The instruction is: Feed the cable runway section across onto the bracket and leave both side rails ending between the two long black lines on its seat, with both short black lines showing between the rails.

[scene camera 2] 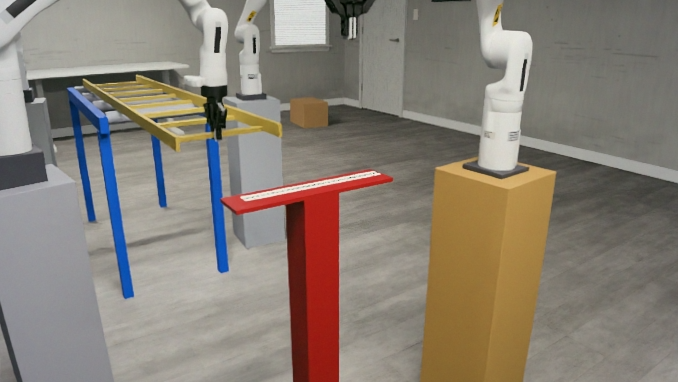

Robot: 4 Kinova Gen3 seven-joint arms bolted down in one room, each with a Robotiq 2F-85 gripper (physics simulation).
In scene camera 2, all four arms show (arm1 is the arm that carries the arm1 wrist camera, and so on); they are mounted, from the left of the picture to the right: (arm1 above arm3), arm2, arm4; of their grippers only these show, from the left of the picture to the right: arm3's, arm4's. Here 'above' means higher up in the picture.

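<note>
The yellow cable runway section (pixel 150 126) lies along the blue stand, its front end jutting past the stand, above and left of the red bracket (pixel 320 210). Both front rail ends are in the air, apart from the bracket. The bracket's seat carries a white strip (pixel 310 186) with dark marks, too small to tell apart. Arm3's gripper (pixel 218 134) points down at the front rung and looks shut on it; the fingertips are small. Arm4's gripper (pixel 352 29) hangs high at the top, above the bracket in the picture, its fingers together. The grippers of arm1 and arm2 do not show.
The blue stand (pixel 115 215) has grey rollers under the runway. Grey pedestals (pixel 47 260) (pixel 257 165) stand at the left and behind the stand; a tan pedestal (pixel 465 260) stands right of the bracket. A brown box (pixel 309 112) and a white bench (pixel 110 69) are at the back.
</note>
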